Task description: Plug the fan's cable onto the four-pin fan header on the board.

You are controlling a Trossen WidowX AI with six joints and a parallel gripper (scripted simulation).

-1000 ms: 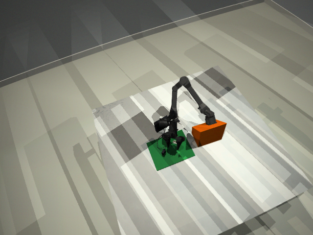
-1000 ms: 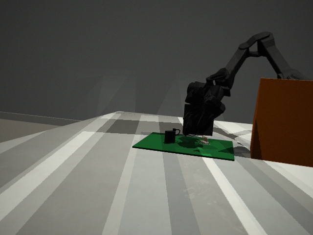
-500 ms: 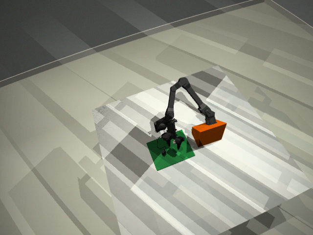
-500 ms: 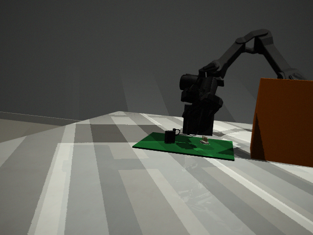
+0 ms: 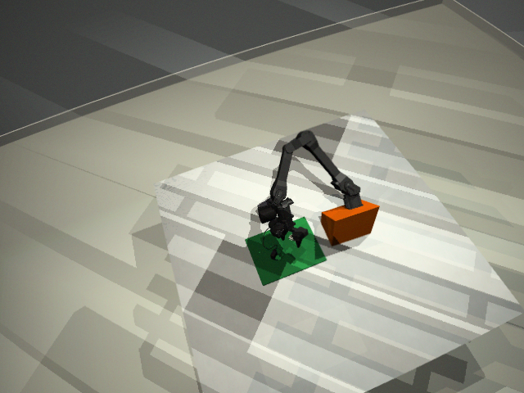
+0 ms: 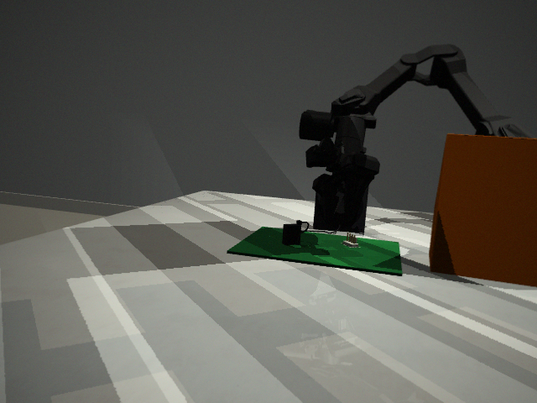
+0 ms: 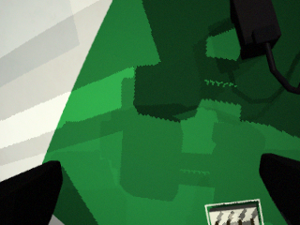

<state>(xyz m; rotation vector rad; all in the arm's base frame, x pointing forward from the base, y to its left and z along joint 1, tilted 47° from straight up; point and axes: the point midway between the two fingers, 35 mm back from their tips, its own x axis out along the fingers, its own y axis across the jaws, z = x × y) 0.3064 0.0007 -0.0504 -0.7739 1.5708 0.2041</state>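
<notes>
Now: the black fan plug 80 mm ahead of my gripper tip, 40 mm below it and 10 mm to the left of it. Also, from my gripper tip: green board 80 mm below, 30 mm ahead, 10 mm to the right; four-pin fan header 70 mm below, 50 mm to the right, 20 mm behind.
</notes>
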